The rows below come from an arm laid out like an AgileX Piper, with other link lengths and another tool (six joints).
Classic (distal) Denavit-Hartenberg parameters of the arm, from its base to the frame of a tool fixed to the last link. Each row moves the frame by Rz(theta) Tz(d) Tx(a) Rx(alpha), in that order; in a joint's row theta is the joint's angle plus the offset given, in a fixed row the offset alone. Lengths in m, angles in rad.
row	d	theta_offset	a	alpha
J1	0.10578	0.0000	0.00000	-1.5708
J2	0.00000	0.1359	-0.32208	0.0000
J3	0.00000	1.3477	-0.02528	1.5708
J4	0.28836	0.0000	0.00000	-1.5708
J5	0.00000	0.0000	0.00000	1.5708
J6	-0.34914	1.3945	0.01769	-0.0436
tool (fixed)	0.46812	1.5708	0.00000	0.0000
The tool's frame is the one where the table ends.
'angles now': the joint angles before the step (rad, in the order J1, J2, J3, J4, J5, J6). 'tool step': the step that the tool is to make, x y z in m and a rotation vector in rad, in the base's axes. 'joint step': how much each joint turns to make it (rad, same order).
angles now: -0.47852, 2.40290, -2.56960, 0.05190, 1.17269, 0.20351
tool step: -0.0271, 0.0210, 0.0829, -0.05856, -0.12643, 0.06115
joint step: 0.00005, -0.13507, 0.00036, 0.04882, -0.00024, -0.06091
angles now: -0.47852, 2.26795, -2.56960, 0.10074, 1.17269, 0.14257
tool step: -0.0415, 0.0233, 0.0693, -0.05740, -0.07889, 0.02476
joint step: 0.00005, -0.16726, 0.07372, 0.00924, 0.00010, -0.03115
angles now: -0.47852, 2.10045, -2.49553, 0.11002, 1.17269, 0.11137
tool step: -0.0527, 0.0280, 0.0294, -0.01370, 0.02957, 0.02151
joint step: -0.00014, -0.22453, 0.24781, -0.00005, 0.00008, -0.03381
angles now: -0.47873, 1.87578, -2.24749, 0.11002, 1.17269, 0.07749
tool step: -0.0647, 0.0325, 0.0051, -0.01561, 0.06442, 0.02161
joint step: -0.00093, -0.24988, 0.30395, -0.01376, -0.00010, -0.04221
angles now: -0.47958, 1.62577, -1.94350, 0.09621, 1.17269, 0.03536
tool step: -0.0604, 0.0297, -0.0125, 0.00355, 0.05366, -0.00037
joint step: 0.00011, -0.21964, 0.26959, -0.01705, -0.00004, -0.00824
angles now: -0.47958, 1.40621, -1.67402, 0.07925, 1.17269, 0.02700
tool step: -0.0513, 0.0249, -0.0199, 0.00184, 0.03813, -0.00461
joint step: 0.00017, -0.18382, 0.21854, -0.01631, 0.00002, -0.00084
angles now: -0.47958, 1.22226, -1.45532, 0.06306, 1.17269, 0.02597
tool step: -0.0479, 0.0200, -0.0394, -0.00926, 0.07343, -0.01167
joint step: 0.00016, -0.17461, 0.23547, -0.04342, 0.00006, -0.00075
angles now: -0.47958, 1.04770, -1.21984, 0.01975, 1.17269, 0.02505
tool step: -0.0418, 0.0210, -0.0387, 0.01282, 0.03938, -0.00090
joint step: -0.00005, -0.16426, 0.20510, -0.00648, 0.00003, -0.00085
